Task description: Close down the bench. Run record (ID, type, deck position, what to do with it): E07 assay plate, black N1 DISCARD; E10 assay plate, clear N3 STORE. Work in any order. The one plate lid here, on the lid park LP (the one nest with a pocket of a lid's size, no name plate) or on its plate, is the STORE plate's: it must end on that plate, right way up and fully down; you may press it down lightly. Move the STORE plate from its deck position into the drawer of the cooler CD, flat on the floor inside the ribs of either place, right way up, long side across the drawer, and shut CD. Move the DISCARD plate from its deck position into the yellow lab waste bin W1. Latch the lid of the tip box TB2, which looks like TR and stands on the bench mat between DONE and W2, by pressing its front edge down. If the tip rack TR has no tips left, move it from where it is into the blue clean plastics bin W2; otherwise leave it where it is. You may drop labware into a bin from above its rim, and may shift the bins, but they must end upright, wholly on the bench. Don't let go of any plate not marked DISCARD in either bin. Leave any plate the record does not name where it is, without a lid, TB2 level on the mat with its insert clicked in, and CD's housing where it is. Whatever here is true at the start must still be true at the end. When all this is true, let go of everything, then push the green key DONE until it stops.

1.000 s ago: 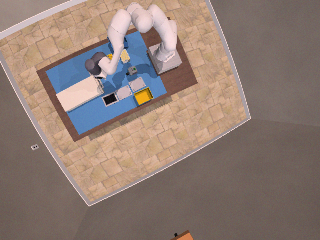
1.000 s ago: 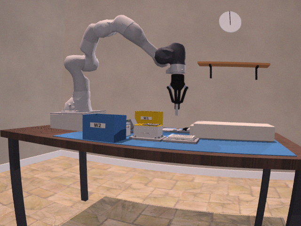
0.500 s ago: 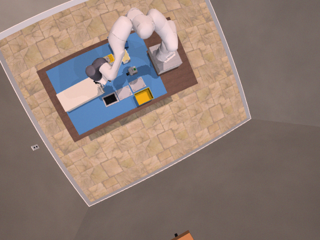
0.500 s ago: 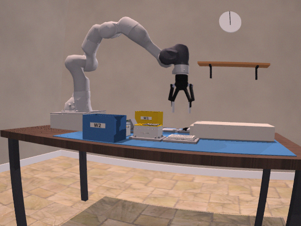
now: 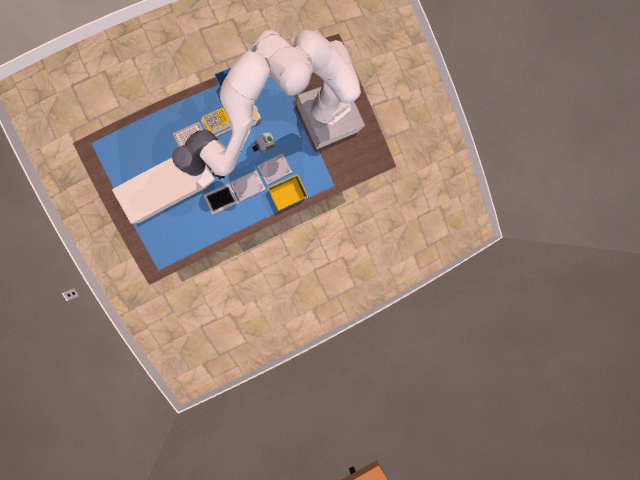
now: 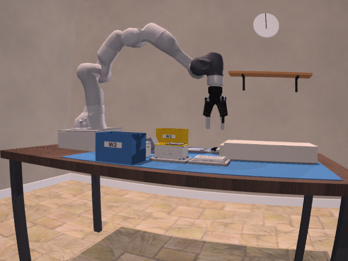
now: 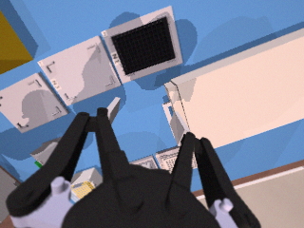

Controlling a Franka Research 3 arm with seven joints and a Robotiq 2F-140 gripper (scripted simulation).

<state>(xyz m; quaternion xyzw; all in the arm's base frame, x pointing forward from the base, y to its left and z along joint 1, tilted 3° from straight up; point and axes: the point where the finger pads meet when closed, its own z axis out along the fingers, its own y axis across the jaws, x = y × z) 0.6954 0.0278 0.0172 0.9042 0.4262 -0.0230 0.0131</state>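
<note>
My hand is 14 cm above the black plate, 10 cm to the right of it and 4 cm short of it. Also, from my hand: nest N1: 15 cm below, 10 cm to the left, 5 cm ahead; grey nest N3: 15 cm below, 12 cm behind, 11 cm to the left; white plate lid: 15 cm ahead, 13 cm below, 10 cm to the right.
</note>
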